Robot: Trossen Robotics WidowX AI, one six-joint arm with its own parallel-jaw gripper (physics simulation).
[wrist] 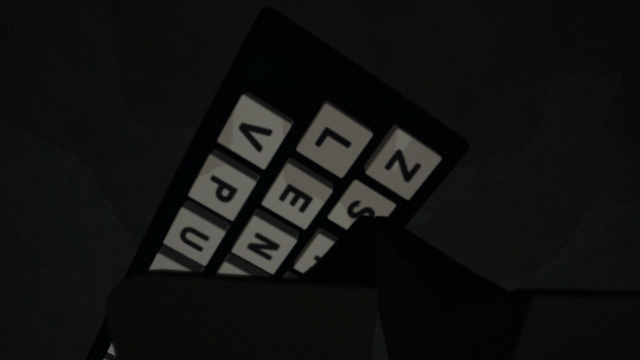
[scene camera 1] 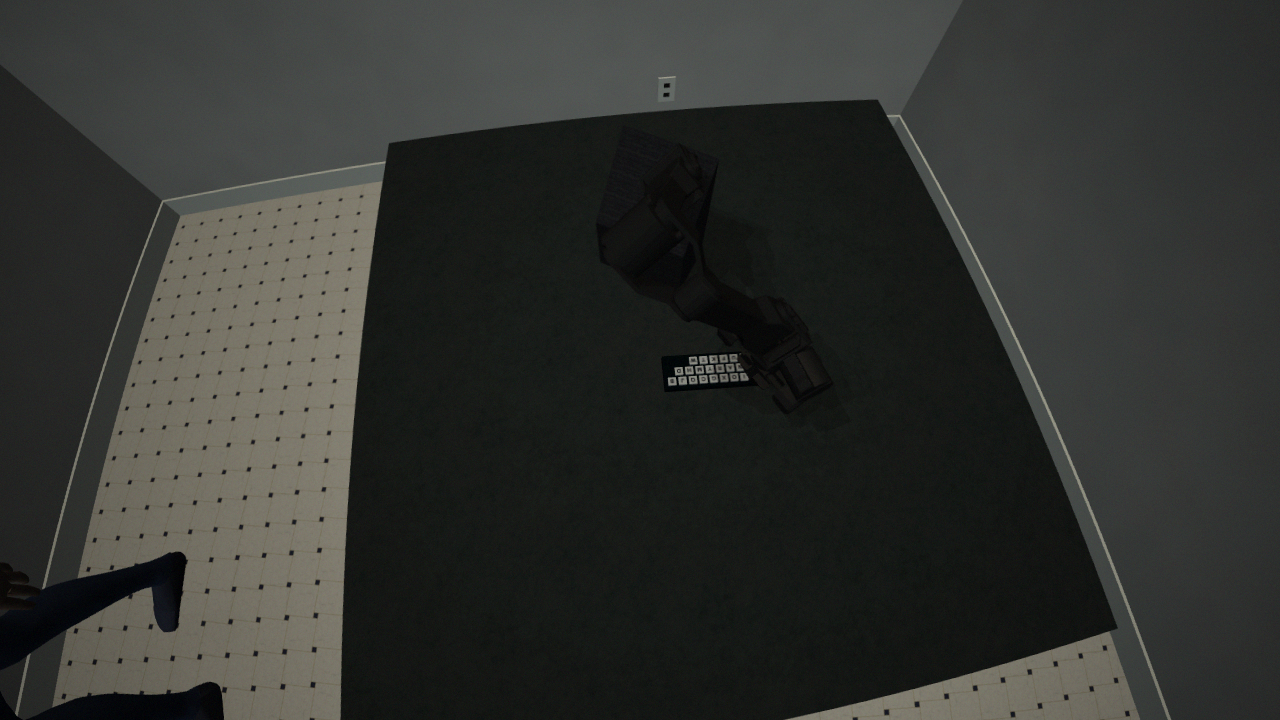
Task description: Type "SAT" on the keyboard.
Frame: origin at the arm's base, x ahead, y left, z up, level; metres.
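Seen in the pictures: gripper, between the fingertips: [wrist: 371, 230] [scene camera 1: 752, 379]; arm's base, origin of its link: [scene camera 1: 682, 176].
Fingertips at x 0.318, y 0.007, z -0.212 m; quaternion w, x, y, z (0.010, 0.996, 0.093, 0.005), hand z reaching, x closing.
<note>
Offsets run from my fingertips to a thing's top centre. Level surfaces: height alone.
A small black keyboard @[0.046 m back, 0.051 m right, 0.005 m up] [scene camera 1: 668, 364] [wrist: 285, 55] with pale square keys lies flat; its right end in the scene view is hidden by the arm. My gripper [scene camera 1: 748, 361] [wrist: 371, 230] is shut and empty, its dark fingertips over that end of the keyboard. In the wrist view the tips cover the lower corner of the S key @[0.005 m back, 0.005 m left, 0.001 m up] [wrist: 354, 201]; I cannot tell whether they touch it. The Z key @[0.002 m ahead, 0.023 m left, 0.005 m up] [wrist: 404, 162], L key @[0.018 m back, 0.025 m left, 0.005 m up] [wrist: 335, 140] and E key @[0.024 m back, 0.008 m left, 0.005 m up] [wrist: 297, 194] show beside it. No letter A or T is legible in the wrist view, where the fingers hide the lower keys.
The dark table top @[0.011 m down] [scene camera 1: 537, 501] extends around the keyboard. The arm's base block [scene camera 1: 626, 179] stands behind it, towards the wall with an outlet [scene camera 1: 666, 88]. A person's leg [scene camera 1: 98, 586] shows over the tiled floor [scene camera 1: 241, 429] at the lower left.
</note>
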